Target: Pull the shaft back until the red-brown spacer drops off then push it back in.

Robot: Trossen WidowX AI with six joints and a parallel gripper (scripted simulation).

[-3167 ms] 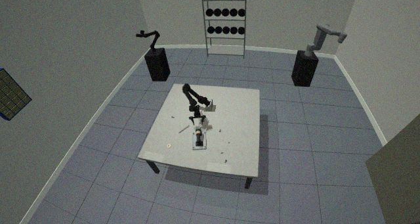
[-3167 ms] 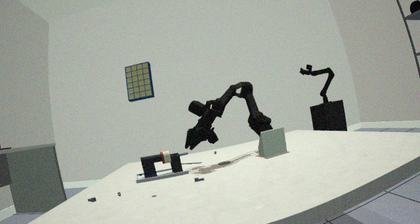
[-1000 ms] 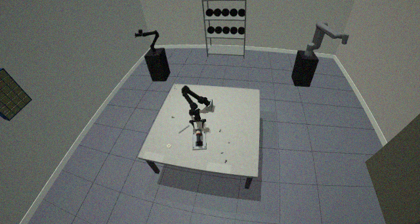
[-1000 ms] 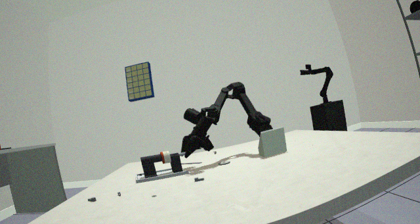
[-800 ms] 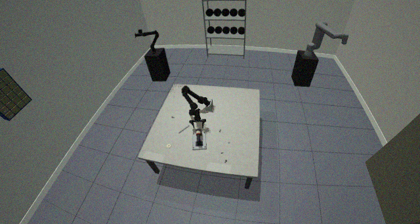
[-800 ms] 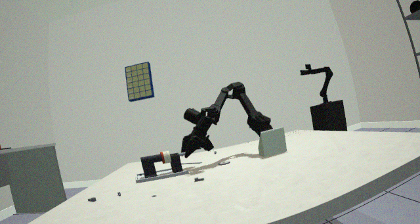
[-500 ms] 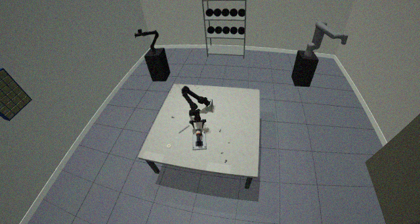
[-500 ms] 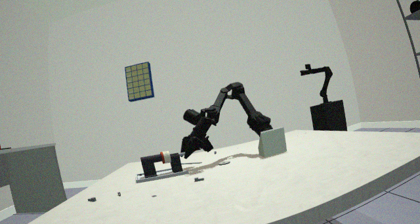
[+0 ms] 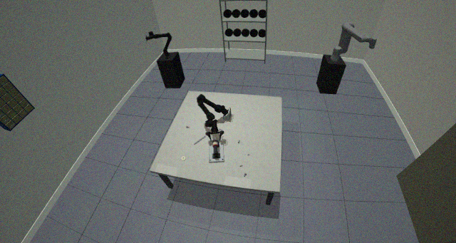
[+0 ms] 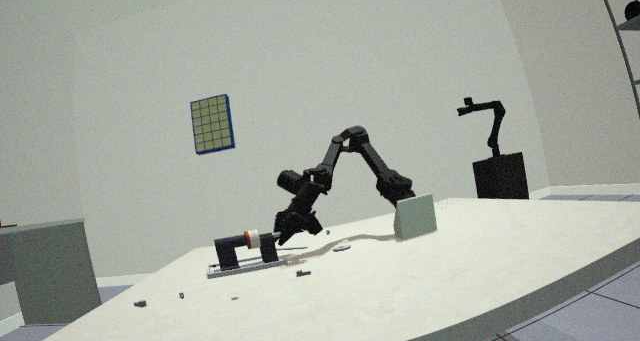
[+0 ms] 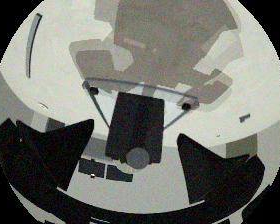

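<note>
The thin grey shaft is 6 cm ahead of my gripper tip, 3 cm above it and 1 cm to the left of it. From my gripper tip the other things lie so: red-brown spacer (8 cm ahead, 3 cm above, 2 cm to the left).
</note>
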